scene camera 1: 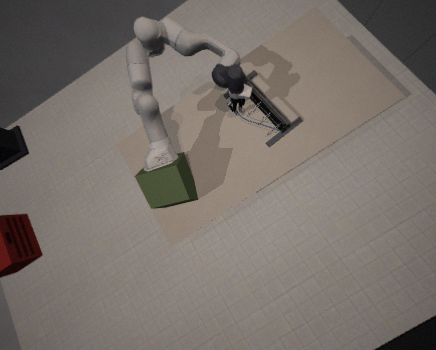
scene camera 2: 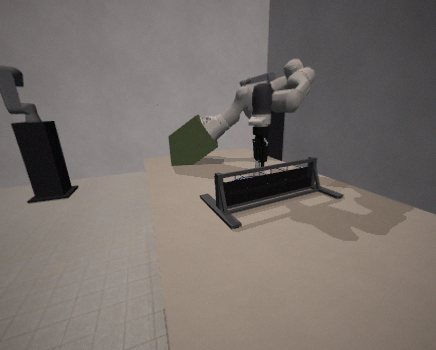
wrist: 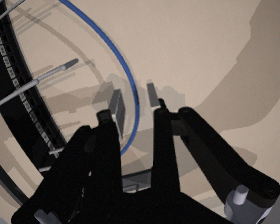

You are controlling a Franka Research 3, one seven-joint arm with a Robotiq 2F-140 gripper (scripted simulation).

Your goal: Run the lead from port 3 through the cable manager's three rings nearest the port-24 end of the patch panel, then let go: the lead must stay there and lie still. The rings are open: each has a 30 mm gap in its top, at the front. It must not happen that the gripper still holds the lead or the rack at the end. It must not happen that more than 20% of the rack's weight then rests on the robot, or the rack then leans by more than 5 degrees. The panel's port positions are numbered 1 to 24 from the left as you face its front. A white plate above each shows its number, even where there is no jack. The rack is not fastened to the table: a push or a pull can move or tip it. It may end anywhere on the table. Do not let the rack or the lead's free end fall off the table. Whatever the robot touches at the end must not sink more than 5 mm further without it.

Scene:
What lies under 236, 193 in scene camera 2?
A rack.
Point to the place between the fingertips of the gripper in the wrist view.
At 135, 97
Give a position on a rack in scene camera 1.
276, 120

